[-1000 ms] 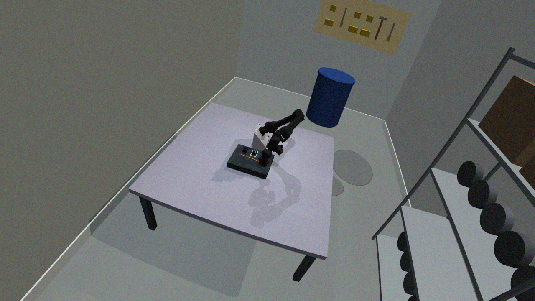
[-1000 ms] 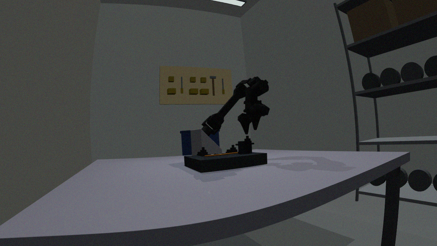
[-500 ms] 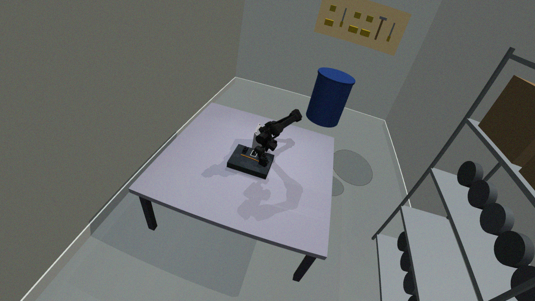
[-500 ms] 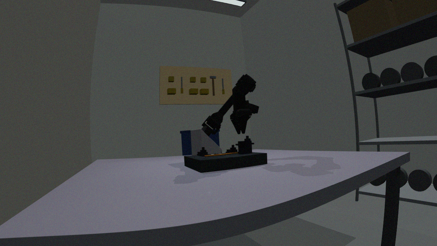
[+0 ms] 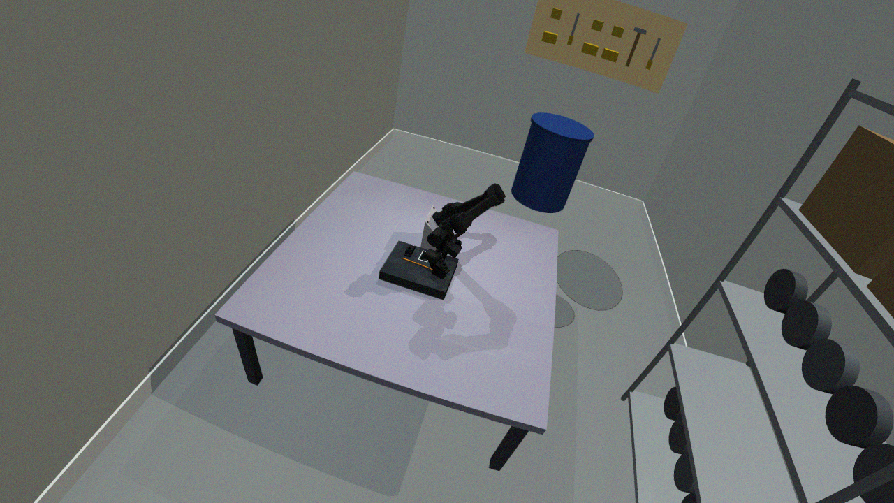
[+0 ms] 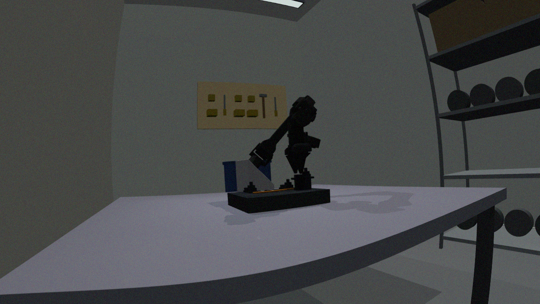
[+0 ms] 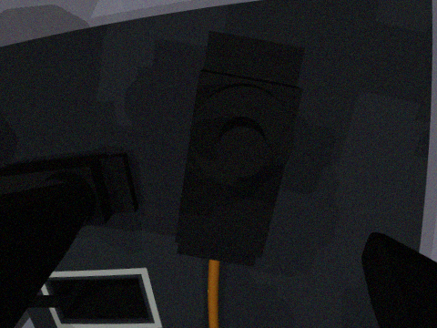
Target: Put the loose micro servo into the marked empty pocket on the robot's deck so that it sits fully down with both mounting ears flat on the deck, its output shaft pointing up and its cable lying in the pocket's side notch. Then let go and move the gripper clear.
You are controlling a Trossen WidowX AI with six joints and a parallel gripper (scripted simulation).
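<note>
Right now the dark deck is 8 cm to the right of my gripper tip, 8 cm below it and 2 cm ahead of it.
</note>
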